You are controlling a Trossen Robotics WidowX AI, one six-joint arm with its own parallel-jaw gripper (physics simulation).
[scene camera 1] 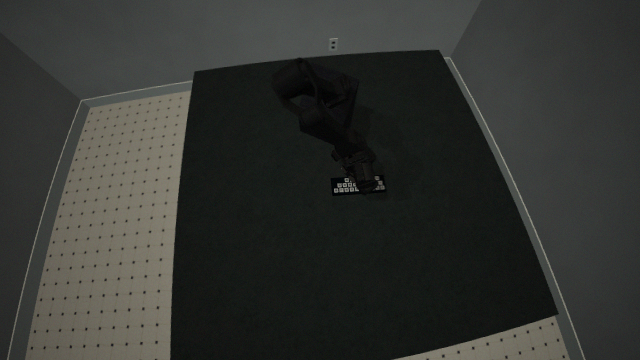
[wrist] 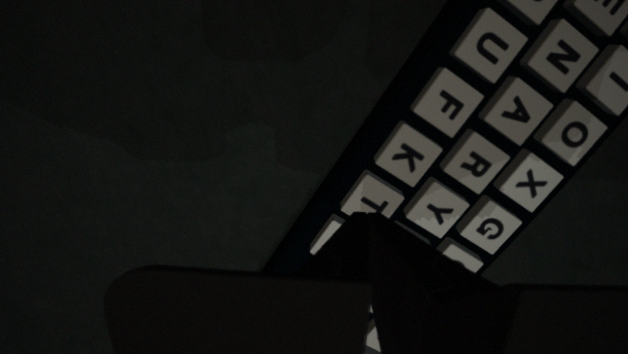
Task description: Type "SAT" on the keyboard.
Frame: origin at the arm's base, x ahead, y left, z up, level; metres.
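Seen in the pictures: gripper, fingertip midpoint: (scene camera 1: 350,179) (wrist: 365,226); arm's base, link origin: (scene camera 1: 341,88).
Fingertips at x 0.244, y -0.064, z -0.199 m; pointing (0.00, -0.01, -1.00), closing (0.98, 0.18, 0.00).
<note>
Offsets run from my fingertips to a thing's top centre. "*": to the spot under its first point. Level surfaces: height alone.
A dark keyboard @(* dx +0.000, dy -0.069, dz -0.011 m) (scene camera 1: 333,187) (wrist: 300,227) with pale lettered keys lies on the dark table and runs diagonally in the wrist view. The T key @(dx +0.002, dy +0.005, dz -0.006 m) (wrist: 372,194) shows with its near edge covered by the fingertips. The A key @(dx +0.036, dy +0.043, dz -0.006 m) (wrist: 516,111) is higher up in the middle row. The S key cannot be made out in either view. My gripper (wrist: 365,226) is shut and empty, with its tips over the lower edge of the T key, beside the Y key @(dx +0.023, dy +0.007, dz -0.006 m) (wrist: 437,207). Whether they touch a key cannot be told. In the scene view the arm hides part of the keyboard.
The dark table top @(dz -0.024 m) (scene camera 1: 300,260) stretches around the keyboard. The arm (scene camera 1: 320,112) reaches in from the back of the table. Pale tiled floor (scene camera 1: 115,215) lies to the left, and grey walls stand behind and at the sides. The wrist view is dim.
</note>
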